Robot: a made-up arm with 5 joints.
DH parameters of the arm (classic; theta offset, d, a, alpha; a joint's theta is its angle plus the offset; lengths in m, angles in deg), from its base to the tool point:
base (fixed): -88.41 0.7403 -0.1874 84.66
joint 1: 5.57 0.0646 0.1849 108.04
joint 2: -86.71 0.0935 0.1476 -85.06
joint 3: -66 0.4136 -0.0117 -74.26
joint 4: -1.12 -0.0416 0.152 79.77
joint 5: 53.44 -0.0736 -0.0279 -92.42
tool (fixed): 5.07 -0.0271 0 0
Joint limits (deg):
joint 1: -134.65..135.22
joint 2: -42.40..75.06
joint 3: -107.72..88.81
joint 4: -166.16..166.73
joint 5: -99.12..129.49
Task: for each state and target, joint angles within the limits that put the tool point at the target. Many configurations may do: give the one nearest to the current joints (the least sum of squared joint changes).
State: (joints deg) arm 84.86 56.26 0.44 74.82 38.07
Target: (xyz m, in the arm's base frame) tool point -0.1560 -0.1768 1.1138
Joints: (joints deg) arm 77.06 75.06 2.95 21.34 34.25
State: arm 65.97 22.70 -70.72 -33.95 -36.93
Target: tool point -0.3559 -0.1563 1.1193
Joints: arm 69.17 53.57 -79.41 -49.50 -31.83
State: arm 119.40 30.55 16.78 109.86 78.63
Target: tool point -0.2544 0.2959 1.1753
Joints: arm 109.57 39.31 18.93 137.34 80.16
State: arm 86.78 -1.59 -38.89 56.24 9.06
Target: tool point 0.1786 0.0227 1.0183
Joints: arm 63.53 -28.74 -38.50 61.07 16.56
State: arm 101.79 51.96 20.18 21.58 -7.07
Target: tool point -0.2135 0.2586 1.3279
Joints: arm 132.04 75.06 18.54 -11.62 -12.11
